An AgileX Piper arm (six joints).
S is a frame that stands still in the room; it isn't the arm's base.
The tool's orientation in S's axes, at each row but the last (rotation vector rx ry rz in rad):
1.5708, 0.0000, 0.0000
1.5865, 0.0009, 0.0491
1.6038, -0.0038, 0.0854
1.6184, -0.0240, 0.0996
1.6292, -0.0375, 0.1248
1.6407, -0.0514, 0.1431
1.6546, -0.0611, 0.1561
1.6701, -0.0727, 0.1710
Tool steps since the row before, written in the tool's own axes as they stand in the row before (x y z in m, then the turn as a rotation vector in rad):
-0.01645, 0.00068, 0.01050, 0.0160, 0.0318, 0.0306
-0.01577, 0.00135, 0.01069, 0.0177, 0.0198, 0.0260
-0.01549, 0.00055, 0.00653, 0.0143, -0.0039, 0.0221
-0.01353, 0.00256, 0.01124, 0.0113, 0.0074, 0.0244
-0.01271, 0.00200, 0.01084, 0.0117, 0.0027, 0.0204
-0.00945, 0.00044, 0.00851, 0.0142, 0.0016, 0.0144
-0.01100, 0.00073, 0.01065, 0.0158, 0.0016, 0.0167
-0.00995, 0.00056, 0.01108, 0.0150, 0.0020, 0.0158
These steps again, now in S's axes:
-0.01645, -0.01050, 0.00068, 0.0160, -0.0306, 0.0318
-0.01545, -0.01120, 0.00070, 0.0179, -0.0258, 0.0199
-0.01513, -0.00732, -0.00055, 0.0156, -0.0212, -0.0038
-0.01311, -0.01196, 0.00095, 0.0119, -0.0242, 0.0071
-0.01220, -0.01159, 0.00004, 0.0125, -0.0199, 0.0027
-0.00889, -0.00901, -0.00132, 0.0148, -0.0137, 0.0024
-0.01028, -0.01125, -0.00168, 0.0165, -0.0159, 0.0024
-0.00913, -0.01159, -0.00208, 0.0156, -0.0151, 0.0027

